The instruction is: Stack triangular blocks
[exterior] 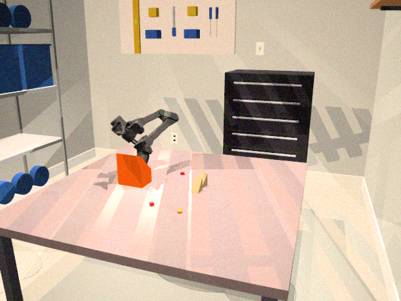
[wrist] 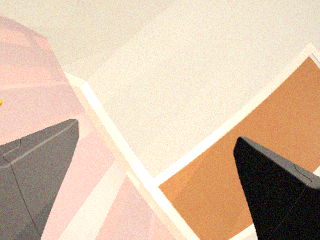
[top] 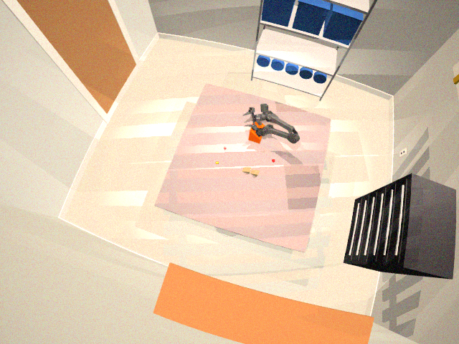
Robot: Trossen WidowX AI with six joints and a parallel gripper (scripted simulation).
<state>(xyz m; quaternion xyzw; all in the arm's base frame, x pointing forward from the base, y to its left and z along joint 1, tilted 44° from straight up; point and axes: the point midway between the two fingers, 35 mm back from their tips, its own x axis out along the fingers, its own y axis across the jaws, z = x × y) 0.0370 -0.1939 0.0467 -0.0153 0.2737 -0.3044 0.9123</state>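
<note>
Right now the tan triangular block is 280 mm ahead of my gripper tip, 180 mm to the left of it and 270 mm below it. The rest, counted from my gripper tip: small yellow cube 320 mm ahead, 90 mm to the right, 280 mm below; then small red cube 170 mm ahead, 90 mm to the right, 280 mm below.
</note>
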